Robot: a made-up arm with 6 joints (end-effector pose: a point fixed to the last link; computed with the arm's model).
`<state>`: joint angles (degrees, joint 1 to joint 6).
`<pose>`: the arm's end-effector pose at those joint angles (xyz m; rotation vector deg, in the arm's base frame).
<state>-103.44 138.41 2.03 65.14 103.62 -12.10</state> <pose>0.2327 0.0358 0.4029 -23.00 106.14 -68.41</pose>
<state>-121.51 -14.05 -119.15 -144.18 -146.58 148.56</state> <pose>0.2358 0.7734 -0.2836 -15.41 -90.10 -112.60</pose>
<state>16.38 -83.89 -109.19 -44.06 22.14 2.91</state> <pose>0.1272 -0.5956 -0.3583 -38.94 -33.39 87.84</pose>
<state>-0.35 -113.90 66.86 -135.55 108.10 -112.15</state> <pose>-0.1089 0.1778 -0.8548 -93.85 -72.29 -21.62</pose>
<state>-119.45 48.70 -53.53 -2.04 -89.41 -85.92</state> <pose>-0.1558 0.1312 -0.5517 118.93 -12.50 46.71</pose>
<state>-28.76 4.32 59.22 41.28 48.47 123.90</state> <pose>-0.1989 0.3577 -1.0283 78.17 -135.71 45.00</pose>
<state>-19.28 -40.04 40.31 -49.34 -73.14 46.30</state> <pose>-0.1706 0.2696 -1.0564 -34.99 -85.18 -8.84</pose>
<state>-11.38 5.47 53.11 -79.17 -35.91 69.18</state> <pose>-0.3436 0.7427 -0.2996 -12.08 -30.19 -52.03</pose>
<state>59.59 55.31 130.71 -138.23 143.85 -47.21</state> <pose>-0.1836 -0.1110 0.3575 -98.19 -3.50 125.01</pose>
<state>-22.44 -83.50 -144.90 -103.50 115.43 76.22</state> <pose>-0.1409 0.0868 -0.7865 -127.33 51.84 -31.65</pose>
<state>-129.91 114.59 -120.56 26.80 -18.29 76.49</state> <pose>-0.2751 0.7432 -0.0357 -8.35 -48.33 -45.01</pose>
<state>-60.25 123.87 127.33 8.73 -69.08 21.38</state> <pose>0.5588 0.1838 0.0410 0.64 155.66 -32.86</pose>
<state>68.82 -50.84 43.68 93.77 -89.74 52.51</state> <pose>-0.4178 -0.4563 -0.5024 -108.32 -29.47 81.43</pose>
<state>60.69 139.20 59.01 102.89 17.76 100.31</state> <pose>0.0945 0.4276 0.8284 30.03 27.11 -48.69</pose>
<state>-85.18 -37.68 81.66 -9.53 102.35 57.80</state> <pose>-0.2258 -0.3750 -0.2488 -83.92 -13.95 100.28</pose>
